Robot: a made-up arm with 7 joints.
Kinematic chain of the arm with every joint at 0, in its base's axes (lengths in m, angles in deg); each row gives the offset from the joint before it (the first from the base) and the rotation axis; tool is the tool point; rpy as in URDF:
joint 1: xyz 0 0 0.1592 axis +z
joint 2: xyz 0 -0.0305 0.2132 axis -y
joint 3: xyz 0 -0.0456 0.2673 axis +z
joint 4: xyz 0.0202 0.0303 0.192 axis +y
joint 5: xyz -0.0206 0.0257 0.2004 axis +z
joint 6: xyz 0 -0.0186 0.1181 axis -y
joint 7: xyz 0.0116 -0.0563 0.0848 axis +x
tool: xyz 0 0 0 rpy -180 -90 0
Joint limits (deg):
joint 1: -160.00..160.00
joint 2: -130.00..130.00
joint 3: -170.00..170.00
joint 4: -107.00..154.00
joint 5: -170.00..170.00
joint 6: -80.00..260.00
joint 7: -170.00..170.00
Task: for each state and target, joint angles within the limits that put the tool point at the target. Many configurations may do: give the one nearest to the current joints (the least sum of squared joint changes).
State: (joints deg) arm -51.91 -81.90 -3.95 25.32 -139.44 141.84 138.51
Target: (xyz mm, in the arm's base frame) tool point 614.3 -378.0 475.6
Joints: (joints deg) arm -37.85 -74.69 -1.66 19.07 -136.27 135.18 138.51
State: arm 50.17 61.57 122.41 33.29 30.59 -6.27 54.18
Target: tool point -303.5 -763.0 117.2
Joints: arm 67.66 103.39 130.15 5.16 34.18 -0.91 54.18
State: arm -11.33 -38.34 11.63 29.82 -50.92 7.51 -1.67
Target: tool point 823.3 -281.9 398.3
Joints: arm -15.27 -81.26 3.89 23.77 -53.73 9.50 -1.67
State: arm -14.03 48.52 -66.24 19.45 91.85 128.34 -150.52
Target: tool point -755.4 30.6 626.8
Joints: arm -17.37 71.70 -70.30 7.60 90.35 94.22 -150.52
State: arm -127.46 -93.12 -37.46 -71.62 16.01 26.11 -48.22
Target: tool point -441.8 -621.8 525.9
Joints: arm -129.76 -96.07 -34.22 -44.31 20.81 19.46 -48.22
